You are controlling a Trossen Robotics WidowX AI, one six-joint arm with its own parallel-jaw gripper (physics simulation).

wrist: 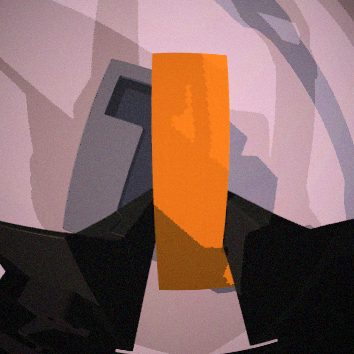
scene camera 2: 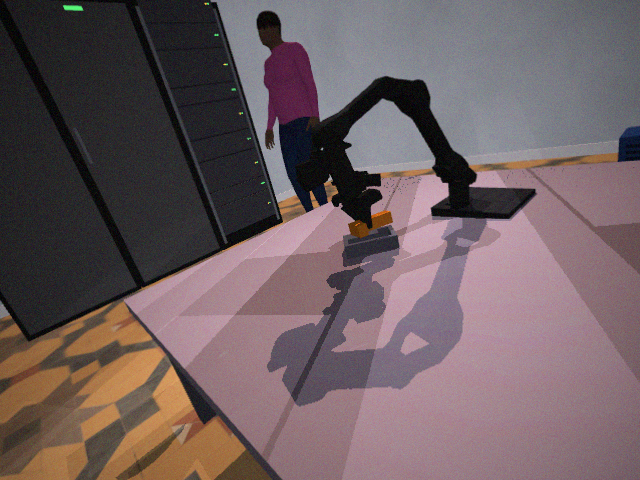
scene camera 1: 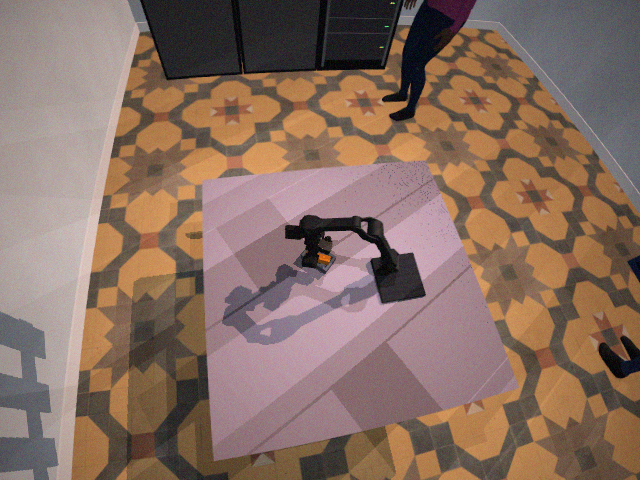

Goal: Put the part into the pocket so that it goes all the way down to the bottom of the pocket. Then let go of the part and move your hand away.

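Frame: origin at the arm's base, x ahead, y left, z up, level; centimetres.
Seen in the pictures: gripper, fingertip midpoint: (wrist: 186,195) (scene camera 2: 367,227) (scene camera 1: 315,258); arm's base, origin of the base link: (scene camera 2: 459,201) (scene camera 1: 388,267).
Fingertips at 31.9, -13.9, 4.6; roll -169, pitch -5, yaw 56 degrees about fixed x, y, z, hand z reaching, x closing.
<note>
Offsets run from my fingertips to a thing's top centre, as dx, dy, dz. Level surfaces: height alone.
The orange part @(-0.1, +1.7, +2.8) (scene camera 1: 324,258) (scene camera 2: 382,219) (wrist: 190,150) is a long block, held level between the fingers of my gripper (scene camera 2: 369,223) (wrist: 186,195). The gripper is shut on it. The grey pocket block @(-2.8, -2.0, -3.4) (scene camera 1: 325,267) (scene camera 2: 371,246) (wrist: 97,165) stands on the table below the part. In the scene camera 2 view the part is a little above the block's rim. In the wrist view the part is turned relative to the block and covers much of it; the dark pocket opening shows at the part's left side. The rest of the opening is hidden behind the part and fingers.
The pink table @(dz -7.0) (scene camera 1: 289,392) (scene camera 2: 491,361) bears the arm's dark base plate (scene camera 1: 408,289) (scene camera 2: 504,201), to the right of the pocket block. Dark cabinets (scene camera 1: 279,36) (scene camera 2: 103,129) and a person in a pink top (scene camera 1: 457,12) (scene camera 2: 292,82) stand beyond the table.
</note>
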